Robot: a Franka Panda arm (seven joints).
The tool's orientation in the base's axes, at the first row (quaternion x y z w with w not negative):
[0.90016 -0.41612 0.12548 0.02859]
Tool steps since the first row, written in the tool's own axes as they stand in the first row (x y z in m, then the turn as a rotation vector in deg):
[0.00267 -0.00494 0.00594 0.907 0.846 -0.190]
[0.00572 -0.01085 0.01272 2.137 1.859 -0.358]
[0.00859 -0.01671 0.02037 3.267 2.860 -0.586]
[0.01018 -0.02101 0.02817 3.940 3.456 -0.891]
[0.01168 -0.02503 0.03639 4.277 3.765 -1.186]
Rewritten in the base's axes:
[0.00660 0.00031 -0.00481 -0.114 -1.195 0.365]
[0.01434 0.00085 -0.01030 -0.149 -2.742 0.781]
[0.02210 0.00135 -0.01667 -0.249 -4.198 1.231]
[0.02792 0.00175 -0.02358 -0.342 -5.038 1.662]
[0.03355 0.00198 -0.03094 -0.426 -5.443 2.015]

